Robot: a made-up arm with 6 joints. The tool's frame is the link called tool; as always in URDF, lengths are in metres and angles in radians. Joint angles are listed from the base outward.
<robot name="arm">
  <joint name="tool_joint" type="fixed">
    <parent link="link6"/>
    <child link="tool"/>
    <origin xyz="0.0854 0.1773 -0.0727" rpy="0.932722 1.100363 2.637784"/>
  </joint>
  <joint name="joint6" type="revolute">
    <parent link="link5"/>
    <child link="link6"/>
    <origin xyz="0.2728 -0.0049 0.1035" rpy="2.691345 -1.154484 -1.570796"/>
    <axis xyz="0 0 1"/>
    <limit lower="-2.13" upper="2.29"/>
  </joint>
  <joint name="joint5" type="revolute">
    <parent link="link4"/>
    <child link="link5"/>
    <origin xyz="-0.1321 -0.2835 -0.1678" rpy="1.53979 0 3.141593"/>
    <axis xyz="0 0 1"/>
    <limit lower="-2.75" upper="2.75"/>
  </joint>
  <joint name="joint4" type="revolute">
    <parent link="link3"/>
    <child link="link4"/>
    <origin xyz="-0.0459 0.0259 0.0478" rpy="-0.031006 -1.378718 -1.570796"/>
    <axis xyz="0 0 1"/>
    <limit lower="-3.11" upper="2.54"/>
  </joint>
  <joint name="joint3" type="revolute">
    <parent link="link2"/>
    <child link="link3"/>
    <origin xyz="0.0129 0.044 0.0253" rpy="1.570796 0 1.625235"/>
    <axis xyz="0 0 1"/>
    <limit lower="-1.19" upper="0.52"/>
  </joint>
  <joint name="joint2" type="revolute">
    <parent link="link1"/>
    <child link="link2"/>
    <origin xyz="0.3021 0.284 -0.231" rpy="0 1.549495 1.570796"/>
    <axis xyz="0 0 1"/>
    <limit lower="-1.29" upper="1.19"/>
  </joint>
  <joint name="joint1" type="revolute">
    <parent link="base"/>
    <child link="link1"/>
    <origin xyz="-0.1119 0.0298 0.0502" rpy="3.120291 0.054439 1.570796"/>
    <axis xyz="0 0 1"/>
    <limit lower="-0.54" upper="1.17"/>
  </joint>
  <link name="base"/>
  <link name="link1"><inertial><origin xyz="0.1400 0.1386 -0.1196"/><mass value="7"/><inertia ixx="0.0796" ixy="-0.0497" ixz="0.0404" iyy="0.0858" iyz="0.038" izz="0.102"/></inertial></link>
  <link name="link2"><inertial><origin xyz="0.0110 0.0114 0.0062"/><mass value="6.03"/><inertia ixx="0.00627" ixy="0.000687" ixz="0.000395" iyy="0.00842" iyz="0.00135" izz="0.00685"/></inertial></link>
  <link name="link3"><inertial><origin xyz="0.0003 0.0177 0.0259"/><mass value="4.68"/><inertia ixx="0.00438" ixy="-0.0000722" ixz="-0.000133" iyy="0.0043" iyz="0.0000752" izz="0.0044"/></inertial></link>
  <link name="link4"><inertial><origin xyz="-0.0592 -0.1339 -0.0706"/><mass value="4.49"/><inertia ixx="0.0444" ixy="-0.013" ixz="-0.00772" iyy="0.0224" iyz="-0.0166" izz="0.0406"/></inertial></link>
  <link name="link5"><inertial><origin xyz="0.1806 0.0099 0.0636"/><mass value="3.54"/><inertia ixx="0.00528" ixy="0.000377" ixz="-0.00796" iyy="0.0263" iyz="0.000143" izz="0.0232"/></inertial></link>
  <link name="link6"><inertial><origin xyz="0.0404 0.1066 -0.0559"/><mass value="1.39"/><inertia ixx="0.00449" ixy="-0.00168" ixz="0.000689" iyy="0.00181" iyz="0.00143" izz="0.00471"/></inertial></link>
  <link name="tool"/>
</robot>
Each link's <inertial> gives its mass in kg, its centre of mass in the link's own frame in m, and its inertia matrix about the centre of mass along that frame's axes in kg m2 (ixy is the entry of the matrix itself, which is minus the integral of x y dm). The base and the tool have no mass. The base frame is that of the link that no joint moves.
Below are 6 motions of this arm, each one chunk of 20 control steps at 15 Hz.
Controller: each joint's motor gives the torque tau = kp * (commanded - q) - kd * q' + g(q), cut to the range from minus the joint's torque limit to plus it. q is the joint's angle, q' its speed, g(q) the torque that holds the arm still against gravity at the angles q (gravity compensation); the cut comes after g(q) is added. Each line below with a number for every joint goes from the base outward.
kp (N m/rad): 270 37 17 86 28 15
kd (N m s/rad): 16 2.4 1.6 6 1.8 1.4
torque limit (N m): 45 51 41 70 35 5.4
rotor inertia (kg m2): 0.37 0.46 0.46 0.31 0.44 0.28
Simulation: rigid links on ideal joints. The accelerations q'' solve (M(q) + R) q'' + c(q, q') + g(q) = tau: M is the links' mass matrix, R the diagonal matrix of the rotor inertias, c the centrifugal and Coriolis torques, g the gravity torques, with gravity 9.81 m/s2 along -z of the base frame. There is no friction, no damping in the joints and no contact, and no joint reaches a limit. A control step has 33 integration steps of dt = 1/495 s. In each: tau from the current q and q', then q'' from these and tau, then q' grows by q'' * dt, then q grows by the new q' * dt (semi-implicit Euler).
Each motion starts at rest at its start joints. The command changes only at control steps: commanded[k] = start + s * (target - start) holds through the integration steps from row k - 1 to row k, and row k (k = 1, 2, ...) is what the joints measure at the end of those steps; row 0 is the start. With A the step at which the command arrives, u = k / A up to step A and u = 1 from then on. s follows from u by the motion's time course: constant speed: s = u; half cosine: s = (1 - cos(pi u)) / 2; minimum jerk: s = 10 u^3 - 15 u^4 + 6 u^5; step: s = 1 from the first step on.
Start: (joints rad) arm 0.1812 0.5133 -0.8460 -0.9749 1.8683 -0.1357
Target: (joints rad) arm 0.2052 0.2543 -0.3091 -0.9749 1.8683 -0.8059
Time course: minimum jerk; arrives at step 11
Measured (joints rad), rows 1 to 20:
1: 0.1812 0.5131 -0.8457 -0.9749 1.8683 -0.1361
2: 0.1814 0.5114 -0.8435 -0.9747 1.8682 -0.1398
3: 0.1820 0.5051 -0.8355 -0.9742 1.8678 -0.1532
4: 0.1836 0.4904 -0.8158 -0.9733 1.8671 -0.1846
5: 0.1866 0.4639 -0.7791 -0.9721 1.8661 -0.2417
6: 0.1911 0.4246 -0.7220 -0.9708 1.8649 -0.3277
7: 0.1971 0.3748 -0.6449 -0.9700 1.8638 -0.4393
8: 0.2038 0.3201 -0.5527 -0.9700 1.8630 -0.5668
9: 0.2101 0.2681 -0.4539 -0.9718 1.8622 -0.6951
10: 0.2145 0.2267 -0.3591 -0.9754 1.8614 -0.8075
11: 0.2159 0.2010 -0.2782 -0.9804 1.8604 -0.8898
12: 0.2142 0.1922 -0.2179 -0.9847 1.8598 -0.9349
13: 0.2100 0.1976 -0.1809 -0.9864 1.8604 -0.9439
14: 0.2046 0.2131 -0.1666 -0.9847 1.8628 -0.9247
15: 0.1993 0.2334 -0.1714 -0.9802 1.8675 -0.8880
16: 0.1952 0.2543 -0.1906 -0.9747 1.8742 -0.8454
17: 0.1930 0.2718 -0.2184 -0.9696 1.8818 -0.8062
18: 0.1929 0.2835 -0.2496 -0.9663 1.8888 -0.7768
19: 0.1948 0.2882 -0.2798 -0.9650 1.8937 -0.7602
20: 0.1981 0.2861 -0.3059 -0.9656 1.8950 -0.7562

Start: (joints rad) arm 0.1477 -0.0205 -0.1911 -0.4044 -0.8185 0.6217
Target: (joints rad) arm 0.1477 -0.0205 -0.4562 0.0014 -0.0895 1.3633
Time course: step
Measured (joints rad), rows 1 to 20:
1: 0.1472 -0.0643 -0.1790 -0.3089 -0.7472 0.6623
2: 0.1429 -0.1326 -0.1667 -0.1450 -0.5651 0.7908
3: 0.1330 -0.1675 -0.1734 -0.0244 -0.3283 0.9943
4: 0.1215 -0.1532 -0.2041 0.0295 -0.0959 1.2196
5: 0.1146 -0.1005 -0.2564 0.0418 0.0872 1.4165
6: 0.1162 -0.0293 -0.3233 0.0424 0.1968 1.5559
7: 0.1266 0.0422 -0.3969 0.0464 0.2295 1.6316
8: 0.1425 0.0999 -0.4709 0.0543 0.1968 1.6422
9: 0.1600 0.1356 -0.5406 0.0611 0.1199 1.5951
10: 0.1747 0.1462 -0.6023 0.0626 0.0240 1.5152
11: 0.1838 0.1337 -0.6522 0.0573 -0.0678 1.4280
12: 0.1859 0.1033 -0.6869 0.0462 -0.1384 1.3530
13: 0.1817 0.0613 -0.7031 0.0314 -0.1787 1.3017
14: 0.1733 0.0145 -0.6988 0.0150 -0.1879 1.2772
15: 0.1633 -0.0314 -0.6743 -0.0008 -0.1715 1.2765
16: 0.1542 -0.0717 -0.6322 -0.0143 -0.1391 1.2929
17: 0.1477 -0.1027 -0.5780 -0.0244 -0.1014 1.3181
18: 0.1444 -0.1221 -0.5187 -0.0302 -0.0679 1.3446
19: 0.1437 -0.1286 -0.4614 -0.0320 -0.0452 1.3670
20: 0.1446 -0.1227 -0.4120 -0.0302 -0.0364 1.3821

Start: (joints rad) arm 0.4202 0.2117 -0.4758 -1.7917 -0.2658 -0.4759
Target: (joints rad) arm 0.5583 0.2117 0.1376 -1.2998 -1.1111 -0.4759
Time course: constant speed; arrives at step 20
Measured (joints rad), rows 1 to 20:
1: 0.4213 0.2090 -0.4738 -1.7871 -0.2709 -0.4760
2: 0.4250 0.2019 -0.4664 -1.7733 -0.2882 -0.4764
3: 0.4316 0.1927 -0.4514 -1.7510 -0.3209 -0.4769
4: 0.4403 0.1853 -0.4280 -1.7236 -0.3678 -0.4776
5: 0.4500 0.1824 -0.3969 -1.6943 -0.4250 -0.4782
6: 0.4597 0.1852 -0.3597 -1.6652 -0.4869 -0.4789
7: 0.4684 0.1927 -0.3189 -1.6370 -0.5483 -0.4794
8: 0.4760 0.2030 -0.2769 -1.6094 -0.6049 -0.4797
9: 0.4825 0.2138 -0.2356 -1.5822 -0.6545 -0.4796
10: 0.4883 0.2231 -0.1963 -1.5552 -0.6968 -0.4791
11: 0.4940 0.2298 -0.1594 -1.5285 -0.7333 -0.4781
12: 0.4999 0.2332 -0.1249 -1.5025 -0.7662 -0.4769
13: 0.5063 0.2334 -0.0921 -1.4774 -0.7982 -0.4754
14: 0.5132 0.2309 -0.0604 -1.4534 -0.8314 -0.4740
15: 0.5205 0.2262 -0.0293 -1.4303 -0.8673 -0.4729
16: 0.5280 0.2203 0.0017 -1.4077 -0.9066 -0.4723
17: 0.5356 0.2141 0.0328 -1.3853 -0.9490 -0.4722
18: 0.5430 0.2084 0.0639 -1.3627 -0.9938 -0.4726
19: 0.5501 0.2039 0.0951 -1.3396 -1.0397 -0.4734
20: 0.5571 0.2012 0.1259 -1.3159 -1.0859 -0.4745

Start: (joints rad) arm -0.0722 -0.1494 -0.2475 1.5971 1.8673 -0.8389
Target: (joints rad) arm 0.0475 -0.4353 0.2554 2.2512 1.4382 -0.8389
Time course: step
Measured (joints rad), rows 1 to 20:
1: -0.0507 -0.2513 -0.2301 1.8028 1.8098 -0.8340
2: -0.0071 -0.4122 -0.1607 2.1222 1.6881 -0.8284
3: 0.0370 -0.5092 -0.0430 2.3154 1.5525 -0.8292
4: 0.0739 -0.5229 0.0986 2.3550 1.4316 -0.8366
5: 0.0983 -0.4907 0.2382 2.3148 1.3437 -0.8481
6: 0.1041 -0.4503 0.3542 2.2683 1.2965 -0.8593
7: 0.0906 -0.4177 0.4362 2.2460 1.2876 -0.8661
8: 0.0652 -0.3950 0.4830 2.2451 1.3070 -0.8668
9: 0.0388 -0.3818 0.4977 2.2517 1.3424 -0.8623
10: 0.0205 -0.3791 0.4851 2.2562 1.3826 -0.8544
11: 0.0141 -0.3870 0.4508 2.2559 1.4193 -0.8454
12: 0.0185 -0.4038 0.4013 2.2530 1.4475 -0.8372
13: 0.0298 -0.4250 0.3435 2.2499 1.4655 -0.8314
14: 0.0430 -0.4455 0.2843 2.2480 1.4738 -0.8285
15: 0.0544 -0.4607 0.2301 2.2471 1.4745 -0.8285
16: 0.0615 -0.4682 0.1860 2.2466 1.4700 -0.8309
17: 0.0636 -0.4680 0.1556 2.2462 1.4627 -0.8346
18: 0.0615 -0.4619 0.1405 2.2463 1.4543 -0.8386
19: 0.0566 -0.4528 0.1407 2.2469 1.4463 -0.8421
20: 0.0509 -0.4432 0.1541 2.2479 1.4393 -0.8445

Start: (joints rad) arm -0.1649 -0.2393 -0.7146 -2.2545 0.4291 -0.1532
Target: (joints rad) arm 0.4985 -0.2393 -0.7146 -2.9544 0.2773 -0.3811
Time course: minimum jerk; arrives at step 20
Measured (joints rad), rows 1 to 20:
1: -0.1648 -0.2392 -0.7146 -2.2547 0.4291 -0.1532
2: -0.1636 -0.2387 -0.7147 -2.2560 0.4290 -0.1534
3: -0.1593 -0.2369 -0.7151 -2.2609 0.4284 -0.1542
4: -0.1488 -0.2333 -0.7160 -2.2722 0.4269 -0.1561
5: -0.1289 -0.2277 -0.7175 -2.2928 0.4238 -0.1601
6: -0.0974 -0.2208 -0.7196 -2.3243 0.4180 -0.1670
7: -0.0537 -0.2140 -0.7220 -2.3670 0.4089 -0.1774
8: 0.0011 -0.2086 -0.7241 -2.4200 0.3958 -0.1919
9: 0.0645 -0.2062 -0.7255 -2.4814 0.3787 -0.2103
10: 0.1328 -0.2074 -0.7257 -2.5489 0.3582 -0.2324
11: 0.2024 -0.2126 -0.7248 -2.6197 0.3358 -0.2572
12: 0.2697 -0.2215 -0.7228 -2.6911 0.3132 -0.2838
13: 0.3318 -0.2333 -0.7204 -2.7601 0.2927 -0.3106
14: 0.3868 -0.2468 -0.7185 -2.8238 0.2761 -0.3362
15: 0.4331 -0.2608 -0.7180 -2.8794 0.2649 -0.3591
16: 0.4699 -0.2737 -0.7195 -2.9248 0.2596 -0.3781
17: 0.4965 -0.2842 -0.7235 -2.9584 0.2598 -0.3922
18: 0.5129 -0.2908 -0.7297 -2.9798 0.2645 -0.4010
19: 0.5197 -0.2929 -0.7373 -2.9894 0.2717 -0.4045
20: 0.5184 -0.2901 -0.7450 -2.9890 0.2792 -0.4035

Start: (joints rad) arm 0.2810 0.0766 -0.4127 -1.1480 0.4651 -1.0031
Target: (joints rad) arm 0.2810 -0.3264 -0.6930 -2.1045 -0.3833 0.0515
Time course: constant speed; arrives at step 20
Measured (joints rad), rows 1 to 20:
1: 0.2807 0.0796 -0.4120 -1.1565 0.4624 -0.9975
2: 0.2800 0.0860 -0.4103 -1.1817 0.4514 -0.9785
3: 0.2789 0.0908 -0.4088 -1.2220 0.4277 -0.9433
4: 0.2779 0.0875 -0.4095 -1.2719 0.3891 -0.8931
5: 0.2776 0.0719 -0.4141 -1.3262 0.3366 -0.8317
6: 0.2782 0.0432 -0.4234 -1.3818 0.2742 -0.7643
7: 0.2798 0.0035 -0.4375 -1.4380 0.2075 -0.6958
8: 0.2820 -0.0434 -0.4555 -1.4950 0.1420 -0.6300
9: 0.2842 -0.0927 -0.4761 -1.5525 0.0822 -0.5689
10: 0.2857 -0.1401 -0.4979 -1.6099 0.0307 -0.5131
11: 0.2862 -0.1820 -0.5198 -1.6660 -0.0122 -0.4619
12: 0.2854 -0.2161 -0.5408 -1.7197 -0.0480 -0.4136
13: 0.2838 -0.2411 -0.5605 -1.7700 -0.0795 -0.3664
14: 0.2819 -0.2575 -0.5787 -1.8168 -0.1098 -0.3188
15: 0.2802 -0.2667 -0.5954 -1.8607 -0.1418 -0.2695
16: 0.2793 -0.2710 -0.6106 -1.9024 -0.1774 -0.2179
17: 0.2791 -0.2732 -0.6247 -1.9433 -0.2173 -0.1640
18: 0.2796 -0.2763 -0.6380 -1.9844 -0.2614 -0.1083
19: 0.2805 -0.2826 -0.6508 -2.0268 -0.3086 -0.0515
20: 0.2813 -0.2940 -0.6632 -2.0713 -0.3571 0.0056

